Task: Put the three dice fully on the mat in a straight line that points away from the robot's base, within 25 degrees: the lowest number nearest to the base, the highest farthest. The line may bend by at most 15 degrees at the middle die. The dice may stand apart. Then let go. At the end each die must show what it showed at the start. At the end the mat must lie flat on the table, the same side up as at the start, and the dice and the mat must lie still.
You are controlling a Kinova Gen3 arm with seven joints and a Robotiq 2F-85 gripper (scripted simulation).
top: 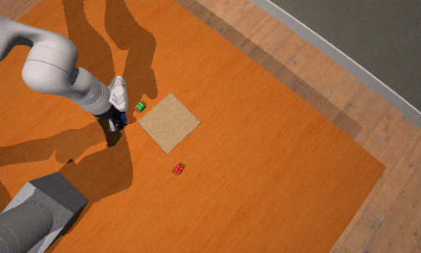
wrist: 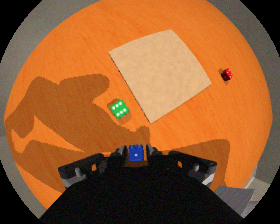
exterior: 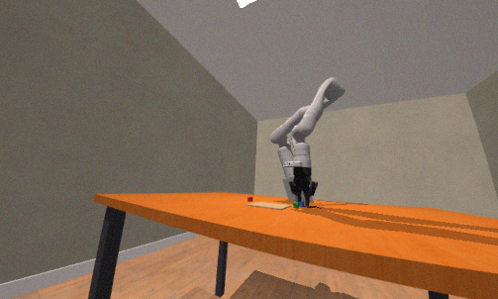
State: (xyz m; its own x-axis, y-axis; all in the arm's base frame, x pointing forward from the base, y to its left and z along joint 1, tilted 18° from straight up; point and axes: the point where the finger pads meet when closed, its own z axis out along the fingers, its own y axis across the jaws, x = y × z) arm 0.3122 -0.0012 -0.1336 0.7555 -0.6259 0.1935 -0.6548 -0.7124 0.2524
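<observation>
My hand is 10 mm above the blue die. Also, from my hand: green die 60 mm ahead, 30 mm to the right, 10 mm below; then tan mat 70 mm ahead, 130 mm to the right, 20 mm below; then red die 30 mm behind, 240 mm to the right, 10 mm below.
</observation>
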